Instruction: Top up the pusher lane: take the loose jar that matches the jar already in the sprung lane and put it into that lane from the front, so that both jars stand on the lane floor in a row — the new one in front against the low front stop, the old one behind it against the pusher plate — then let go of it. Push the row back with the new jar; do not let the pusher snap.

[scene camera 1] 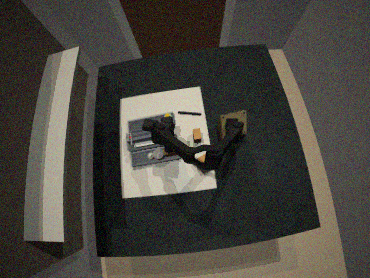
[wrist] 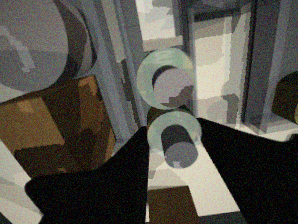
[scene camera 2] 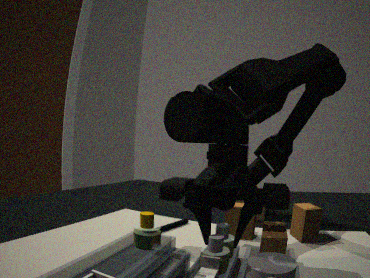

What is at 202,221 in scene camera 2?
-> My gripper.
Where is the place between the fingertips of my gripper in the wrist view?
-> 171,126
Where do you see a jar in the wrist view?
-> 173,134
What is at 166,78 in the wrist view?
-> A jar.
